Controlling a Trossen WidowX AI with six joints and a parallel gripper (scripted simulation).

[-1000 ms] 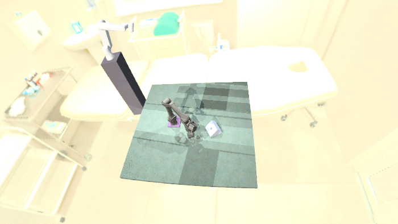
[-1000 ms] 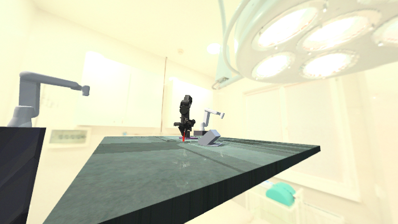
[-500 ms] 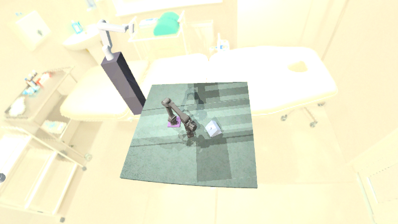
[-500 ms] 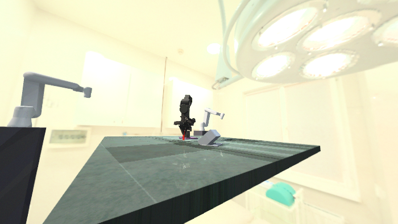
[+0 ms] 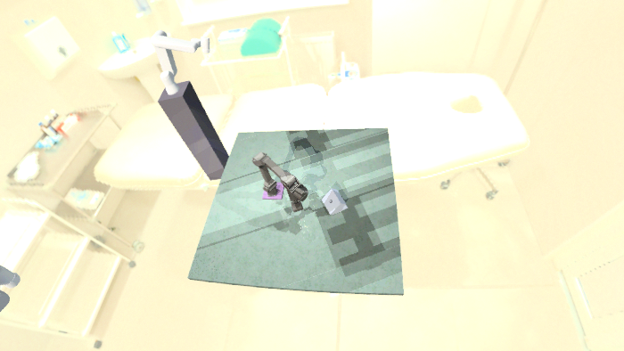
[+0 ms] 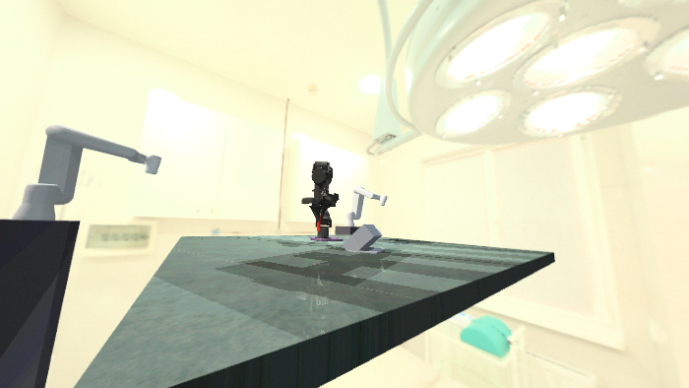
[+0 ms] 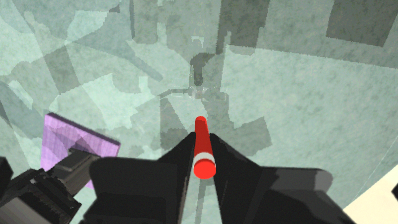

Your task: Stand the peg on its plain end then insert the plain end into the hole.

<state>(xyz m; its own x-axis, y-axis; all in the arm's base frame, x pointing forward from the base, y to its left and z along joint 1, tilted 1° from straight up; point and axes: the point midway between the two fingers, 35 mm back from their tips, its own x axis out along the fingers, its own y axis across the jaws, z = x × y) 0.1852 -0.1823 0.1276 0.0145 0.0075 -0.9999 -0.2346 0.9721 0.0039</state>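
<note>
My gripper tip is 230 mm short of the sloped panel, 30 mm to the right of it and 60 mm above it. Round my gripper tip: red peg (20 mm above).
</note>
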